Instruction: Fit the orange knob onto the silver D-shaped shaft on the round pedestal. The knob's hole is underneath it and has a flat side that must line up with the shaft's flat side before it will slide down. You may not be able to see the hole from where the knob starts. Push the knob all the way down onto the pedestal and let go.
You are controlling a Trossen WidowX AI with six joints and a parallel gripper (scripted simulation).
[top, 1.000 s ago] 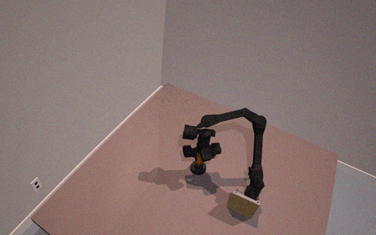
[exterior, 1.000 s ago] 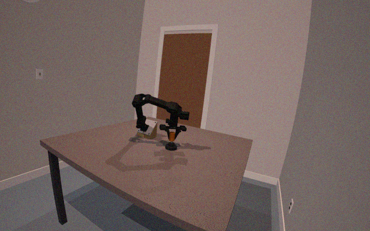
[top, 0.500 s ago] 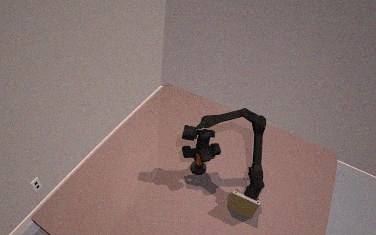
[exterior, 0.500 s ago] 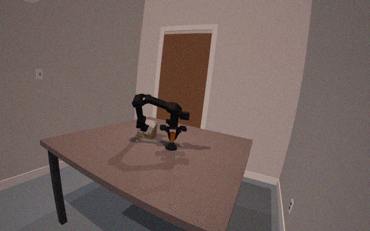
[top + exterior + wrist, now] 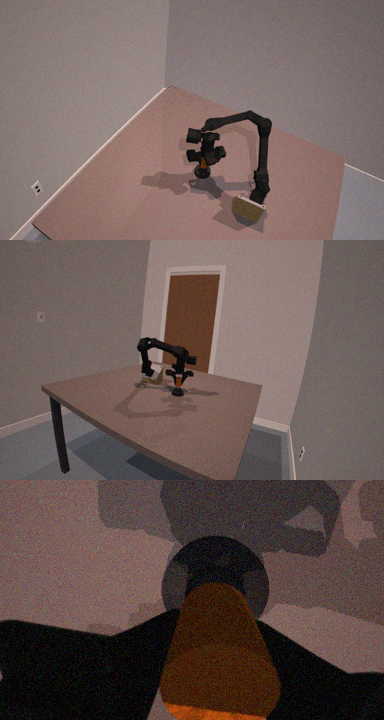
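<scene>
The round pedestal is 4 cm below my gripper tip. From my gripper tip the other things lie so: orange knob 3 cm above.
</scene>
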